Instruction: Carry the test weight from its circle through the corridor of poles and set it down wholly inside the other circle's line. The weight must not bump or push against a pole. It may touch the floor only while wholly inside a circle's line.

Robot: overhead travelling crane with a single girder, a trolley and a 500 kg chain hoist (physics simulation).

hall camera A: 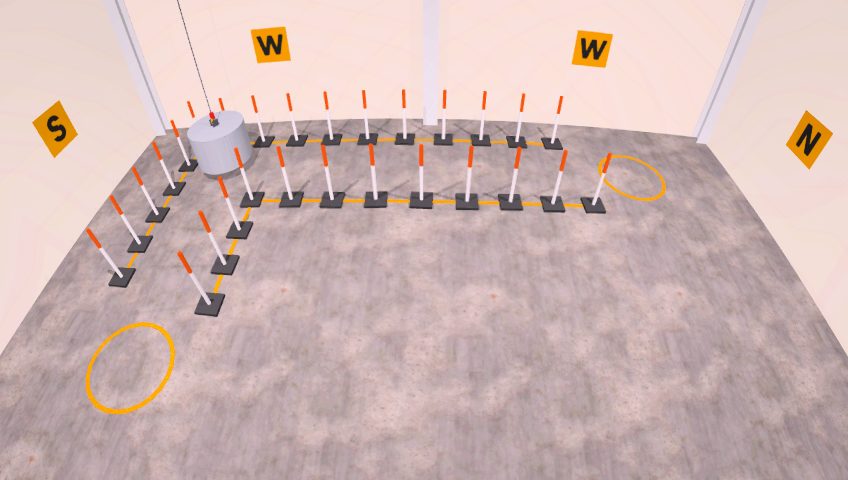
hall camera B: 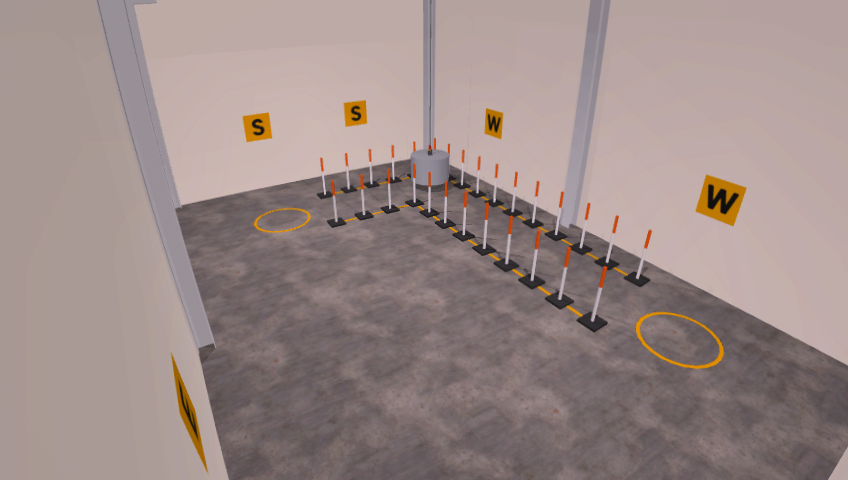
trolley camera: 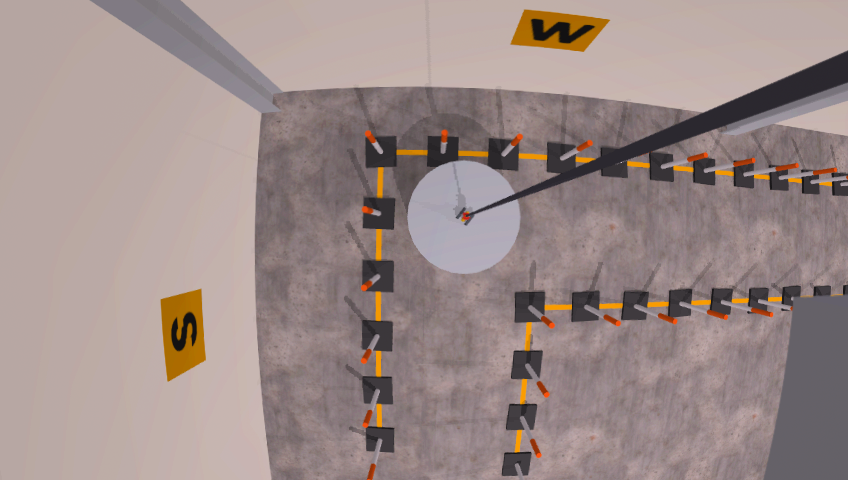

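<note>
The test weight (hall camera A: 218, 148) (hall camera B: 429, 170) (trolley camera: 464, 249), a light grey cylinder, hangs upright just above the floor in the corridor's corner. My hook (hall camera A: 212, 118) (hall camera B: 429, 151) (trolley camera: 465, 216) is shut on it at its top centre. In the trolley view its upper edge lies close to the outer west row's bases; the inner corner pole (hall camera A: 245, 175) (hall camera B: 414, 185) (trolley camera: 529, 306) stands apart at its lower right. One circle (hall camera A: 173, 359) (hall camera B: 255, 222) lies beyond the short leg, the other circle (hall camera A: 664, 187) (hall camera B: 722, 350) beyond the long leg. Clearance below the weight is hard to judge.
The outer west row (hall camera A: 404, 121) (hall camera B: 534, 204) (trolley camera: 561, 157) and the inner long row (hall camera A: 421, 172) (hall camera B: 484, 227) (trolley camera: 635, 305) edge the long leg. The outer south row (hall camera A: 157, 212) (trolley camera: 377, 336) edges the short leg. Walls stand behind both outer rows.
</note>
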